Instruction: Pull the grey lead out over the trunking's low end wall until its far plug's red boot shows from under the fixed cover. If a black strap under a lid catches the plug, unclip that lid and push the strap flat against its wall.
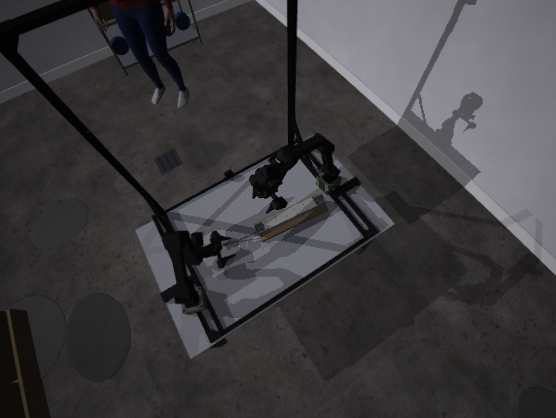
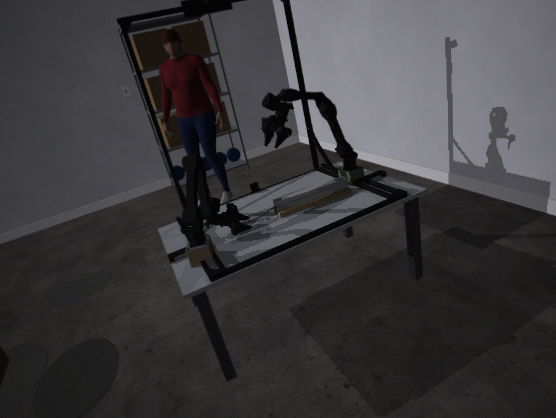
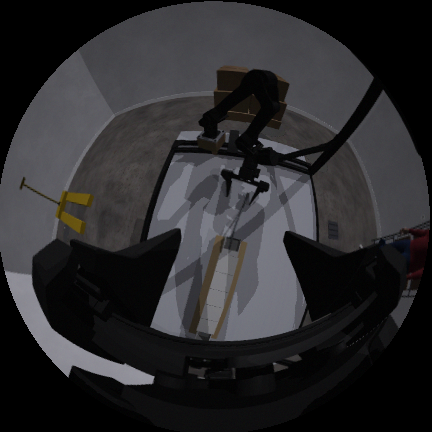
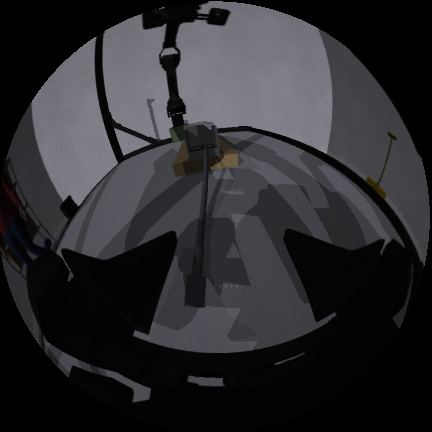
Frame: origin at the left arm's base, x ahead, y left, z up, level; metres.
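Seen in the pictures: left gripper, fingertip midpoint: (image 1: 259, 205) (image 2: 270, 147) (image 3: 234, 235); right gripper, fingertip midpoint: (image 1: 233, 246) (image 2: 250, 222) (image 3: 237, 200) (image 4: 232, 235); left arm's base, origin of the base link: (image 1: 329, 177) (image 2: 350, 168) (image 3: 218, 360) (image 4: 178, 125); right arm's base, origin of the base link: (image 1: 191, 299) (image 2: 197, 242) (image 3: 210, 133).
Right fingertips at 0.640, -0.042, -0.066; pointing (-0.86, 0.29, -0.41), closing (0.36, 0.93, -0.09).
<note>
Pixels of each thing's top centre, then the offset from my right fingertips to it, as dx, dy, dz. "spot": a spot on its surface instead.
- pale trunking, middle of its top: (image 4: 197, 122) (image 3: 215, 299) (image 2: 310, 188) (image 1: 291, 212) -0.339, +0.068, +0.069
- grey lead, surface spot: (image 4: 201, 225) spot: -0.022, -0.019, -0.001
The pale trunking (image 1: 293, 215) (image 2: 311, 196) (image 3: 217, 287) (image 4: 199, 139) lies on a wooden base across the table's middle, with several lid sections closed along its top. The grey lead (image 1: 243, 239) (image 3: 238, 217) (image 4: 201, 225) runs out of its low end onto the table. My right gripper (image 1: 228, 250) (image 2: 241, 221) (image 3: 237, 200) (image 4: 232, 235) is open, low over the table, with the lead's free end lying between its fingers. My left gripper (image 1: 275, 204) (image 2: 275, 138) (image 3: 234, 235) is open and empty, high above the trunking.
A black frame (image 1: 334, 249) (image 2: 318, 234) borders the table top, and tall black posts (image 1: 292, 75) rise from it. A person in red (image 2: 187, 83) stands by a shelf rack (image 2: 228, 95) behind the table. A yellow tool (image 3: 72, 209) lies on the floor.
</note>
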